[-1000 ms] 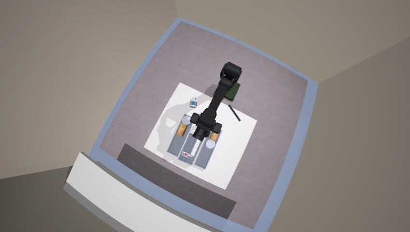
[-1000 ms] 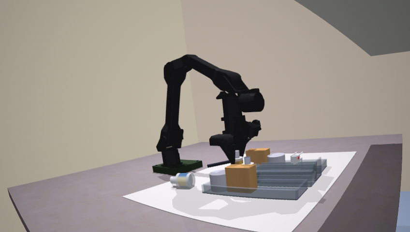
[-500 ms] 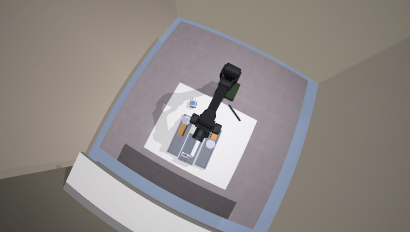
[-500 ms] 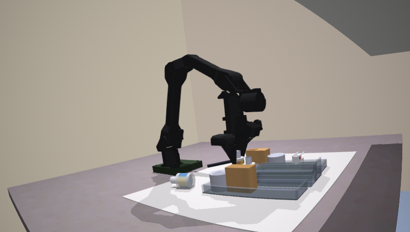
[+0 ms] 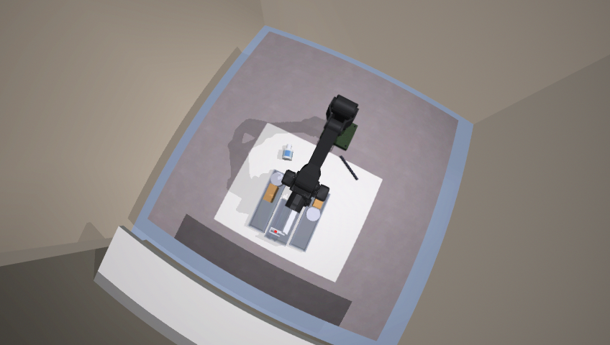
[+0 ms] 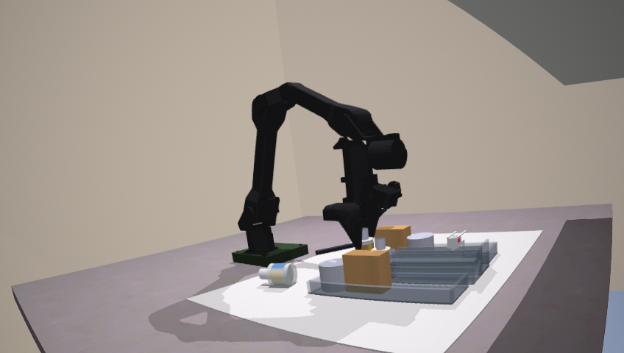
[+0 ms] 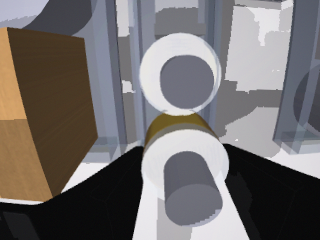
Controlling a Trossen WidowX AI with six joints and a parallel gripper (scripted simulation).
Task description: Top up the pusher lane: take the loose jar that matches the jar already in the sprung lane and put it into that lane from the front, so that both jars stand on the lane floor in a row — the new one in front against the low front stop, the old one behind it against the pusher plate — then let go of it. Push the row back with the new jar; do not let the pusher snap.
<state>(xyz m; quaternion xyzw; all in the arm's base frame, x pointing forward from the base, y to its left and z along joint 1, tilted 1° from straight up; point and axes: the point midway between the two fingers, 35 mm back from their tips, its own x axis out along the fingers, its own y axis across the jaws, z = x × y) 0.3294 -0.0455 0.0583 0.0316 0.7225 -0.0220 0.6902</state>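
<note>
My gripper tip is 15 cm short of the sprung lane, 4 cm to the left of it and 3 cm above it. From my gripper tip the other things lie so: black rod (16 cm behind, 17 cm to the left, 4 cm below).
</note>
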